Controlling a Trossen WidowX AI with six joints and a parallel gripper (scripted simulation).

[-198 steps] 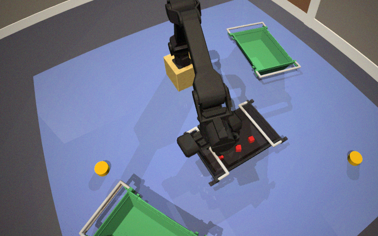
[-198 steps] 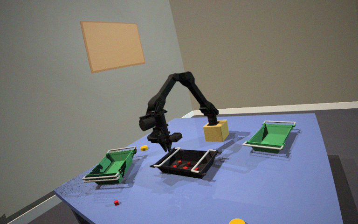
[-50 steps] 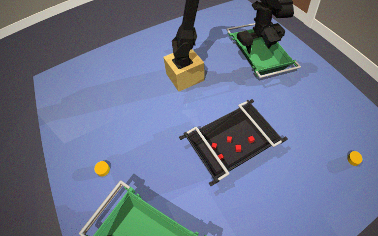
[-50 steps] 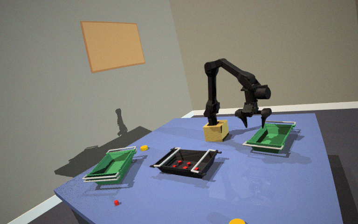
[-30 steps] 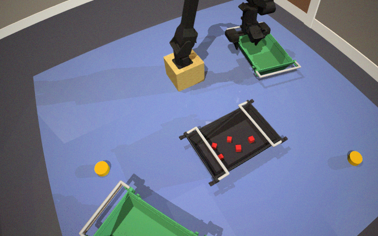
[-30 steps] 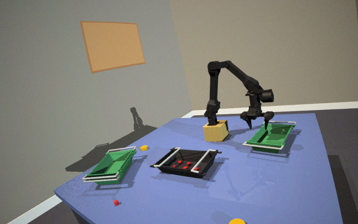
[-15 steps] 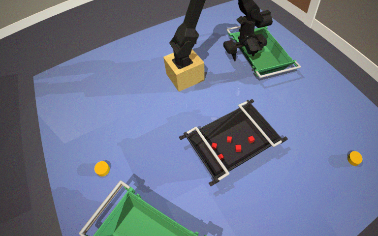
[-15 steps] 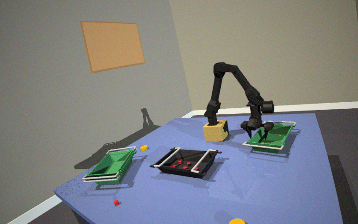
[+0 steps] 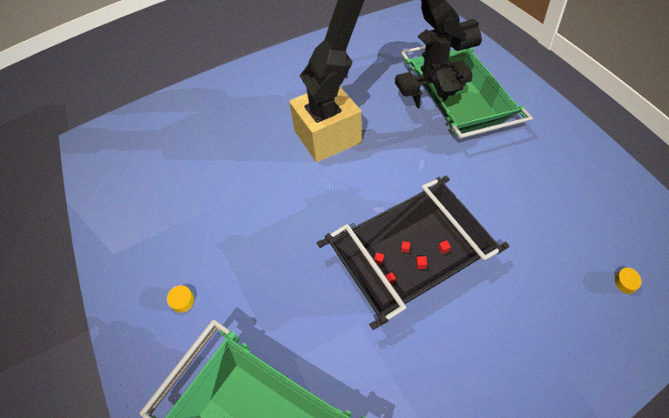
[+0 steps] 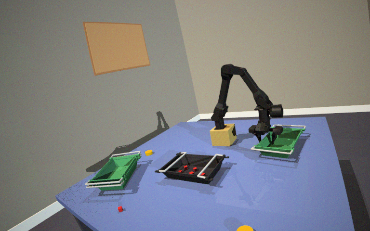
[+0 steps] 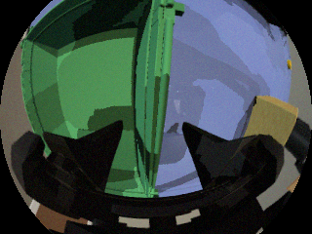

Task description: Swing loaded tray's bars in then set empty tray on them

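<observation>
The green tray lies 20 mm ahead of my gripper tip, 90 mm to the left of it and 30 mm above it. The rest, counted from my gripper tip: red block 690 mm ahead, 450 mm to the right.
</observation>
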